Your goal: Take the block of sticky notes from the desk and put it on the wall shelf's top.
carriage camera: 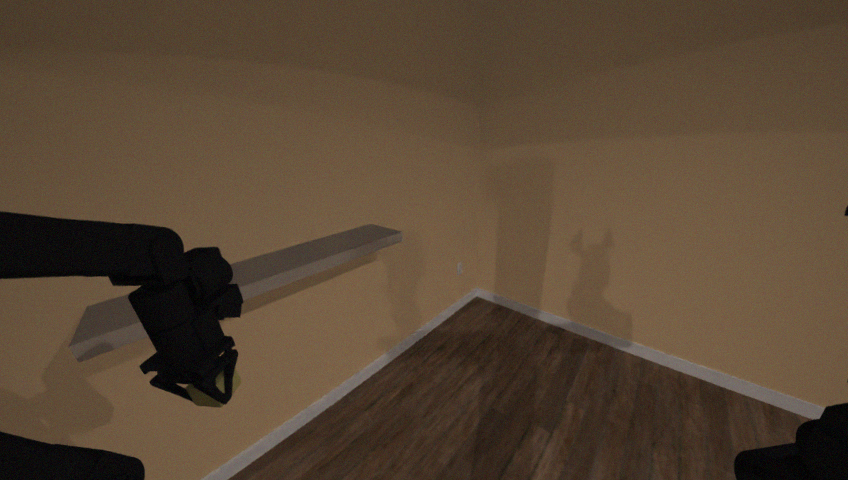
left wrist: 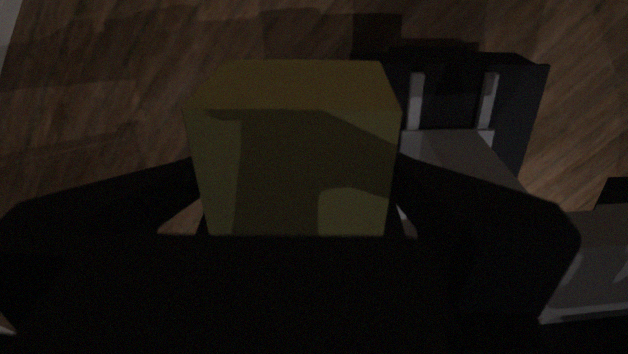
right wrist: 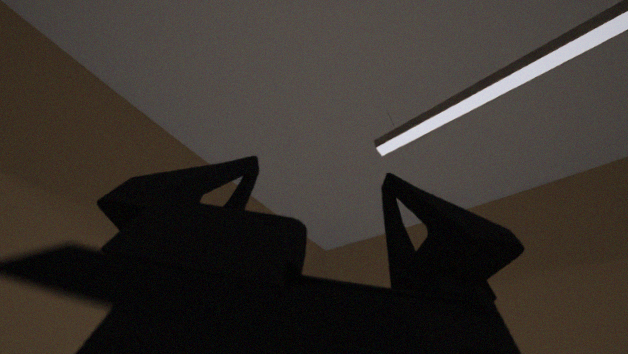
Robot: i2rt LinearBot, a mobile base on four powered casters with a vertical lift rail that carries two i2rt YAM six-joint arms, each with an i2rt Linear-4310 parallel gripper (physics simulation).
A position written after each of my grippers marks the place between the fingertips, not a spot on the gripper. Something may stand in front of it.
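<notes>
My left gripper (carriage camera: 213, 400) is visible, as is the same left gripper (left wrist: 302, 160). My right gripper (right wrist: 320, 171) is visible too. A yellow block of sticky notes (carriage camera: 199, 398) can be seen, but it is out of frame in the right wrist view.
</notes>
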